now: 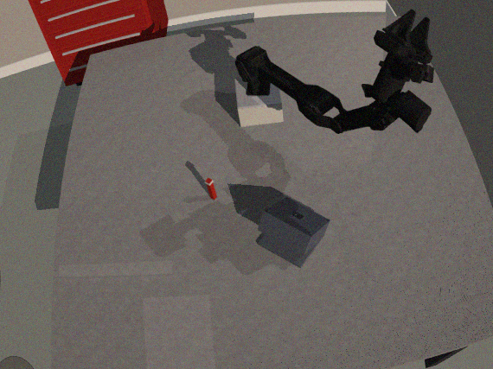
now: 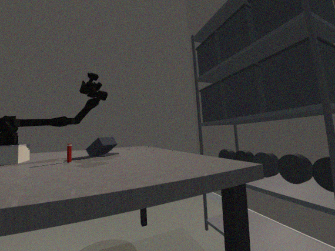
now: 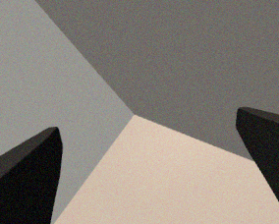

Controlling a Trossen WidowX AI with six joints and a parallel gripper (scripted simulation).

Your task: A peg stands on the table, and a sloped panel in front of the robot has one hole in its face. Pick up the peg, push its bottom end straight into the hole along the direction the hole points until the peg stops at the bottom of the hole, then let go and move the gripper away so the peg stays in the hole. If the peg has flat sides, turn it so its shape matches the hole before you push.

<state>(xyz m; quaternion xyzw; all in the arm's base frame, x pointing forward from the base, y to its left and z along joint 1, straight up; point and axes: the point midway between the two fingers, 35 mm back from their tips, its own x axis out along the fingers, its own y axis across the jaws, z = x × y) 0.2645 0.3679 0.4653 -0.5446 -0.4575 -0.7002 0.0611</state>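
Now: gripper tip 520 mm above the red square peg, 480 mm to the left of it and 70 mm short of it. The rest, counted from my gripper tip: sloped panel: 530 mm below, 270 mm to the right, 170 mm ahead.
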